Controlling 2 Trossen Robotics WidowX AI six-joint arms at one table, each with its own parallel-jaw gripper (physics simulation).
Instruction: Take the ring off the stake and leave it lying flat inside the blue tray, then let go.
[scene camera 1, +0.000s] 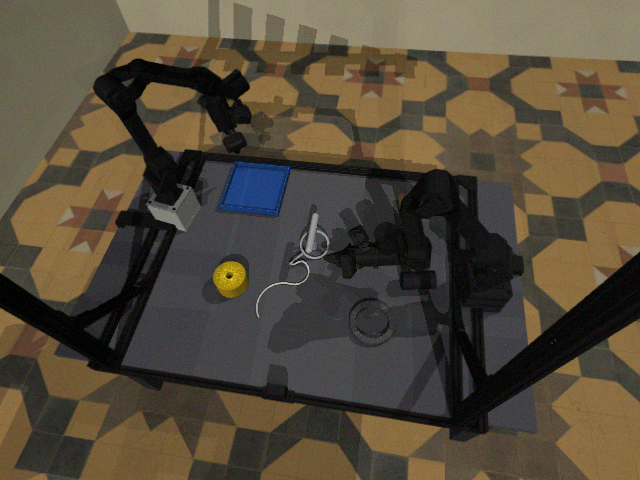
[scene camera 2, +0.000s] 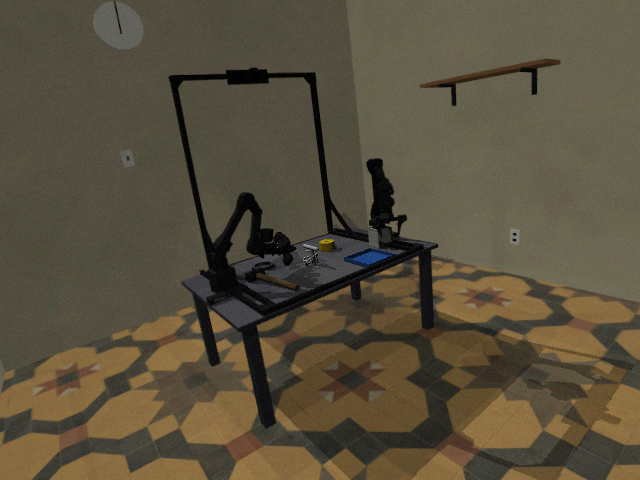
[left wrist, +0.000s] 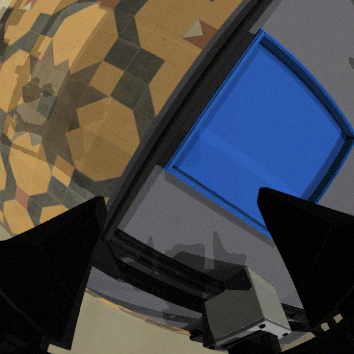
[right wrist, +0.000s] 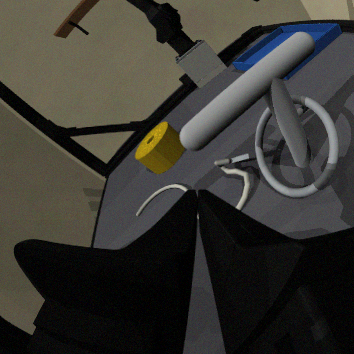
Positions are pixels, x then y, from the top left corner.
Scene:
The left gripper (scene camera 1: 233, 143) is 140 cm from the lens. The right gripper (scene camera 1: 324, 258): 113 cm from the lens. A yellow spool (scene camera 1: 230, 278): 118 cm from the lens. A hammer (scene camera 1: 414, 280): 116 cm from the lens.

